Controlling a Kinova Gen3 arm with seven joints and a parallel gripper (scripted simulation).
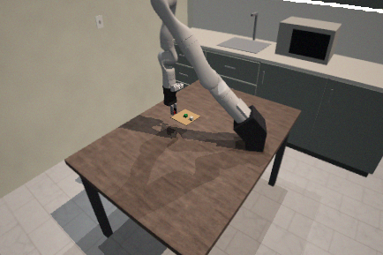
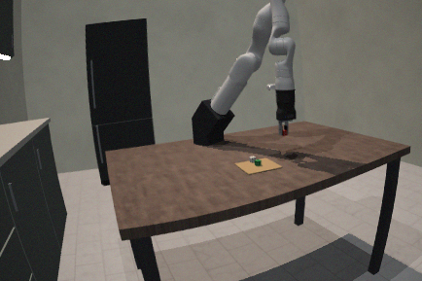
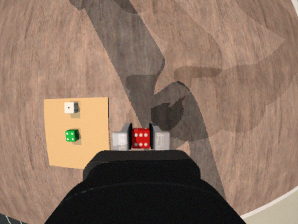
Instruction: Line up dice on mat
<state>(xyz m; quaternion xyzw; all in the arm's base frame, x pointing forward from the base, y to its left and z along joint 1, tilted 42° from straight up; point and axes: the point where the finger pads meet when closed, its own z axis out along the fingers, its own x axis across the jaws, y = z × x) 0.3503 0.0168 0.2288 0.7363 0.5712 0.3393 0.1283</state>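
Right now the red die is 10 mm below my hand. From my hand the other things lie so: green die (130 mm to the right, 100 mm below); white die (50 mm behind, 120 mm to the right, 100 mm below); tan mat (130 mm to the right, 120 mm below).
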